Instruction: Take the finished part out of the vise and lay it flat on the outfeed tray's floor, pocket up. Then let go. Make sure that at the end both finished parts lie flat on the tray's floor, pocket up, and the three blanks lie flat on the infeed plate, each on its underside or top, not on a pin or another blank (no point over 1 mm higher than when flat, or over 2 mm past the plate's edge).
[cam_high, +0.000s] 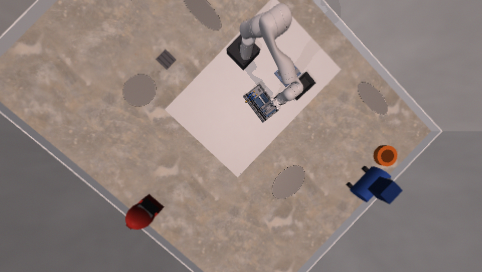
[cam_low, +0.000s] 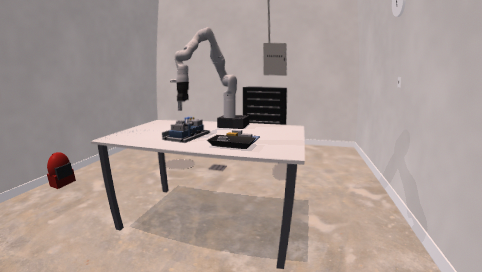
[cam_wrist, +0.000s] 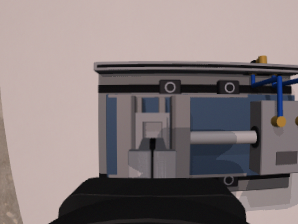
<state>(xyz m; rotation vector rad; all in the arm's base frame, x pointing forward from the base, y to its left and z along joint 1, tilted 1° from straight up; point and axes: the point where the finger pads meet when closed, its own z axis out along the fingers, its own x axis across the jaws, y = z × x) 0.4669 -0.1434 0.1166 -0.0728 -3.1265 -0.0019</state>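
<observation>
Right now the screw rod is 120 mm below my hand and 90 mm behind it. Also, from my hand: orange block: 320 mm to the left, 170 mm below, 80 mm behind; then blue plate: 370 mm to the left, 190 mm below, 120 mm behind; then vise: 160 mm below, 70 mm behind.
</observation>
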